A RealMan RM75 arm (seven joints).
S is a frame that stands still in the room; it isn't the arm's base.
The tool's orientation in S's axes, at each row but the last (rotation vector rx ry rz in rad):
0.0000 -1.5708 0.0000
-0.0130 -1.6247 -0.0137
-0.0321 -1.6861 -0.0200
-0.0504 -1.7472 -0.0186
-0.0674 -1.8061 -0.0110
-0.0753 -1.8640 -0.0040
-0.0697 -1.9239 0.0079
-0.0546 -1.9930 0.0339
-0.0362 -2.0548 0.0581
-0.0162 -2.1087 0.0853
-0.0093 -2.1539 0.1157
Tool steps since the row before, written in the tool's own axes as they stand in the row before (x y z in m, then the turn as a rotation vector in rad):
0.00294 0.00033 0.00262 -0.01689 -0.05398 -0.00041
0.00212 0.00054 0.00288 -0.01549 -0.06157 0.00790
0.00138 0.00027 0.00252 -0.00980 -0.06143 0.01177
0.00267 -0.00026 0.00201 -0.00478 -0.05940 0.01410
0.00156 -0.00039 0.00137 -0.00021 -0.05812 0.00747
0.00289 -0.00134 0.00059 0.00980 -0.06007 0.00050
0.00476 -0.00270 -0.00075 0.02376 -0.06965 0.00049
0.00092 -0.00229 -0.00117 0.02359 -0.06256 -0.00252
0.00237 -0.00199 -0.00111 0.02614 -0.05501 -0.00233
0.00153 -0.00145 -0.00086 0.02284 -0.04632 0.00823
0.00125 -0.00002 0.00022 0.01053 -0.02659 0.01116
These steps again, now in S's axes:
-0.00262 0.00033 0.00294 0.00041 -0.05398 -0.01689
-0.00298 0.00059 0.00196 -0.00809 -0.06143 -0.01595
-0.00265 0.00036 0.00108 -0.01259 -0.06111 -0.01074
-0.00246 -0.00011 0.00228 -0.01567 -0.05887 -0.00625
-0.00171 -0.00027 0.00121 -0.01022 -0.05770 -0.00028
-0.00147 -0.00117 0.00264 -0.00655 -0.05943 0.01138
-0.00106 -0.00247 0.00483 -0.01179 -0.06826 0.02484
0.00064 -0.00224 0.00143 -0.00881 -0.06119 0.02558
-0.00012 -0.00184 0.00272 -0.01016 -0.05353 0.02731
-0.00002 -0.00133 0.00185 -0.01772 -0.04559 0.01849
-0.00087 0.00003 0.00092 -0.01410 -0.02682 0.00494

